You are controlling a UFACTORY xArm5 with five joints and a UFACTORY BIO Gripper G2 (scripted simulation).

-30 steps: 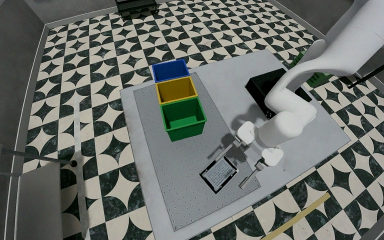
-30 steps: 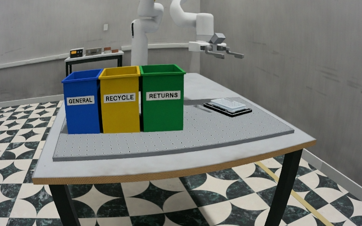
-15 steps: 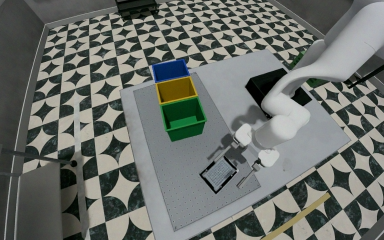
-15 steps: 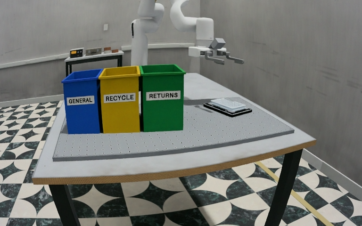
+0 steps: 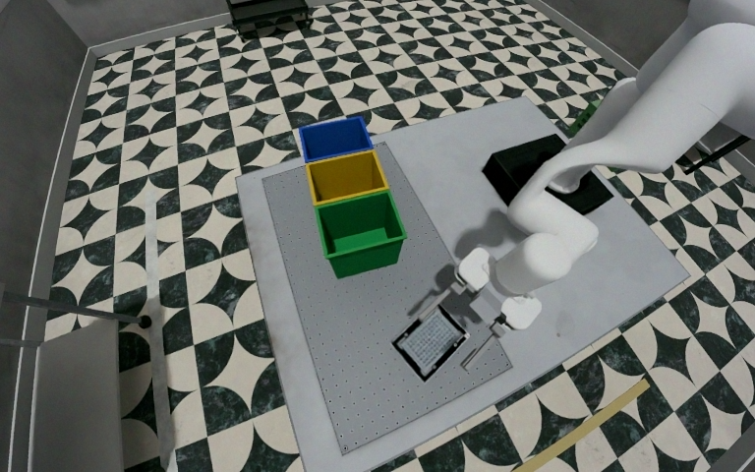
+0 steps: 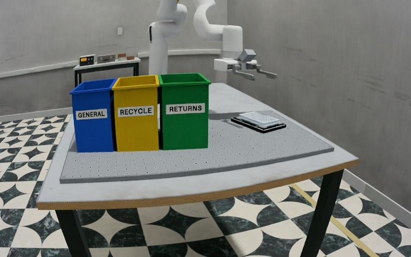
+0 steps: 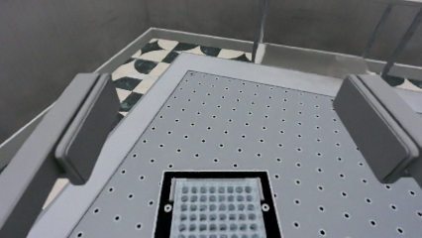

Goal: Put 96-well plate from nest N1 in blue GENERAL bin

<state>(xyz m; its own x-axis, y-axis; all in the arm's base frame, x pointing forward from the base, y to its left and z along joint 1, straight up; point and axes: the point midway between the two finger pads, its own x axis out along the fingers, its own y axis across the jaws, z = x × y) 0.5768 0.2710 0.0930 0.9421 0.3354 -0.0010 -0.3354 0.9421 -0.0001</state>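
Now: the clear 96-well plate 15 cm below my hand. Round my hand: yellow recycle bin: 7 cm ahead, 42 cm to the right, 8 cm below; then green returns bin: 8 cm ahead, 28 cm to the right, 8 cm below; then black plate nest N1: 16 cm below.
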